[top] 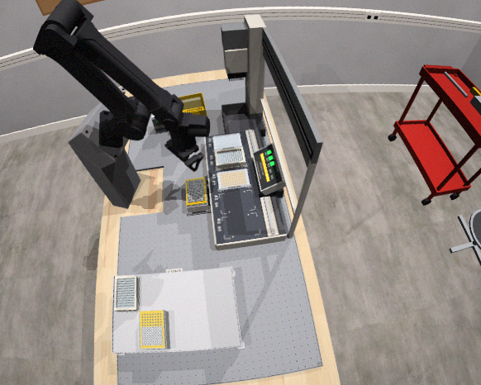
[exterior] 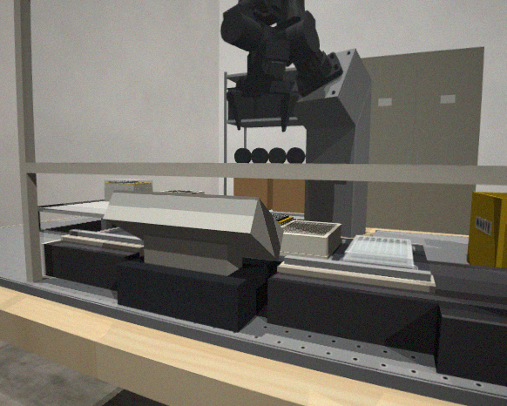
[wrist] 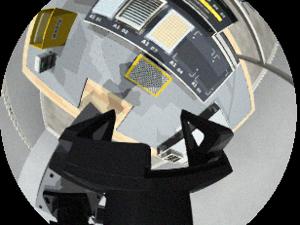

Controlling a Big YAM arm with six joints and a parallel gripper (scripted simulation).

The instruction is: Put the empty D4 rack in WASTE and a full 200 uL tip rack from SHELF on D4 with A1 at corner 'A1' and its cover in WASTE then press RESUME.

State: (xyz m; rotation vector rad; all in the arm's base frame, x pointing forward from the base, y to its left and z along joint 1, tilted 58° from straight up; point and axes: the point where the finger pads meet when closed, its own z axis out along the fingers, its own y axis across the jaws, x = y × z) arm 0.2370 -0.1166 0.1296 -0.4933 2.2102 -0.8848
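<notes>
The black spare nest is 25 cm below my hand. Round my hand: reservoir: 21 cm ahead, 5 cm to the left, 20 cm below; tan plate: 16 cm ahead, 5 cm to the right, 20 cm below; clear plate: 27 cm ahead, 14 cm to the left, 20 cm below.
</notes>
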